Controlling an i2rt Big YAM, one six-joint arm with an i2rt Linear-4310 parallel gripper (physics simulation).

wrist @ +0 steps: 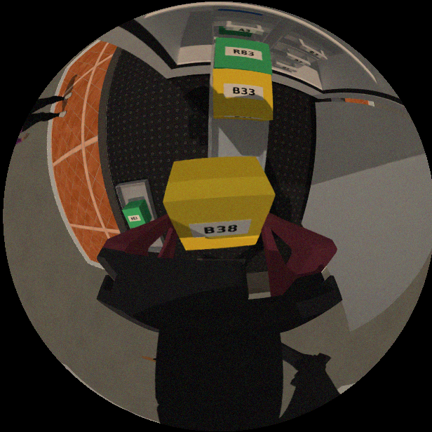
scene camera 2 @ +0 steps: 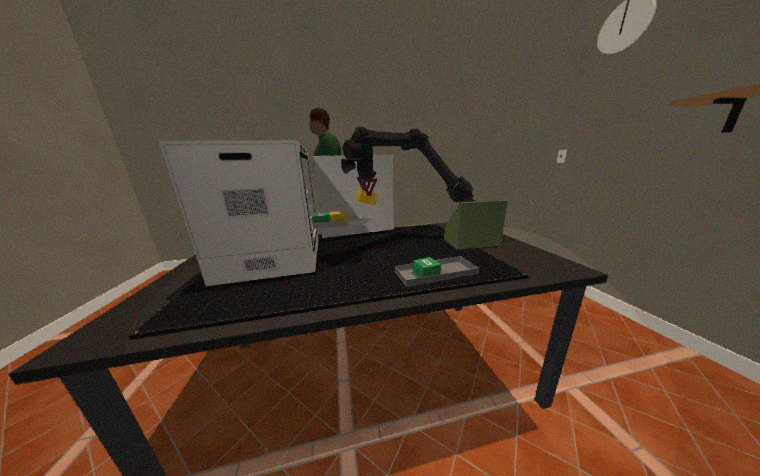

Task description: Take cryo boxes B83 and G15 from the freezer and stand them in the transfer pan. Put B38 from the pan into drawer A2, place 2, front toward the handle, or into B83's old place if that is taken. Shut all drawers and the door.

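Note:
My gripper [scene camera 2: 366, 192] [wrist: 219, 215] is shut on the yellow box B38 [scene camera 2: 366, 197] [wrist: 220, 192], its label facing the wrist camera. It holds B38 above the front part of a pulled-out drawer [scene camera 2: 353, 223] [wrist: 250, 141], apart from it. In this drawer stand green box R83 [scene camera 2: 321, 216] [wrist: 243, 54], farther in, and yellow box B33 [scene camera 2: 338, 215] [wrist: 243, 95], in front of it. The drawer's own label and handle are hidden in the wrist view. A green box [scene camera 2: 426, 267] [wrist: 136, 213] stands in the transfer pan [scene camera 2: 459, 269] [wrist: 133, 189]; its label is too small to read surely.
The white freezer [scene camera 2: 269, 224] stands on the black mat, its door [scene camera 2: 384, 193] [wrist: 370, 210] open. Drawer A3 [wrist: 243, 29], holding something green, and several other drawers show inside. A green angled block [scene camera 2: 481, 225] stands by the arm's base. A person [scene camera 2: 326, 144] is behind the freezer.

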